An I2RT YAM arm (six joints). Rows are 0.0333 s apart.
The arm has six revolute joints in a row. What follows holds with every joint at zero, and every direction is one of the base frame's.
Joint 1 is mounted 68 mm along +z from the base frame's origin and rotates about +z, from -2.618 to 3.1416 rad.
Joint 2 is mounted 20 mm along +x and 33.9 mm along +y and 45.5 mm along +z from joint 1 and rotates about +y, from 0 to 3.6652 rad.
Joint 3 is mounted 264 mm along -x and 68.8 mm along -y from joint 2 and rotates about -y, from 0 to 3.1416 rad.
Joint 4 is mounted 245 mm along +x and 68.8 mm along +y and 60 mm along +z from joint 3 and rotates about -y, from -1.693 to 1.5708 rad.
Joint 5 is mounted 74 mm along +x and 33.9 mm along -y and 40.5 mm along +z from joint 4 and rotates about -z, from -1.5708 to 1.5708 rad.
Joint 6 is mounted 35.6 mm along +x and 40.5 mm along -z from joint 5 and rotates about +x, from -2.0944 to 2.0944 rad.
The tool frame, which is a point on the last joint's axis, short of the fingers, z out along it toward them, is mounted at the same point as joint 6; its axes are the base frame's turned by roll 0, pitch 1.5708 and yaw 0 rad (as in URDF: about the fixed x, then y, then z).
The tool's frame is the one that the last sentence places.
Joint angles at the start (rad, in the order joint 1, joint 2, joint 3, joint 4, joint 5, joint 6): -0.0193 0.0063 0.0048 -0.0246 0.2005 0.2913
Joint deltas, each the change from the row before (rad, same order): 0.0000 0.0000 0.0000 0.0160 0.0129 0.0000; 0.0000 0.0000 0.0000 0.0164 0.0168 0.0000; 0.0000 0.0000 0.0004 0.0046 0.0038 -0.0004; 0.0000 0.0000 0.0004 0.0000 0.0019 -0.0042; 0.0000 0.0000 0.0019 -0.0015 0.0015 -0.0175; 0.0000 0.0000 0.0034 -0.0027 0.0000 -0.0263; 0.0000 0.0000 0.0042 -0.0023 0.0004 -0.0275; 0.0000 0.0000 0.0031 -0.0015 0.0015 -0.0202; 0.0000 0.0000 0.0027 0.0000 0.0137 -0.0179; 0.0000 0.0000 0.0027 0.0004 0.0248 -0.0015
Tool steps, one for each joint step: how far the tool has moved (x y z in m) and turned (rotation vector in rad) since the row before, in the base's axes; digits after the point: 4 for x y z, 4 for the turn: -0.0001 -0.0004 0.0017 -0.0005 -0.0160 -0.0129; -0.0001 -0.0006 0.0018 -0.0003 -0.0164 -0.0168; -0.0001 -0.0001 0.0006 -0.0005 -0.0049 -0.0038; 0.0000 -0.0001 0.0001 -0.0041 0.0007 -0.0019; -0.0001 0.0000 0.0005 -0.0169 0.0040 -0.0017; -0.0002 0.0000 0.0009 -0.0254 0.0060 -0.0003; -0.0003 0.0000 0.0012 -0.0266 0.0051 -0.0008; -0.0002 0.0000 0.0009 -0.0195 0.0036 -0.0018; -0.0003 -0.0005 0.0010 -0.0171 0.0020 -0.0140; -0.0004 -0.0008 0.0010 -0.0010 -0.0027 -0.0248
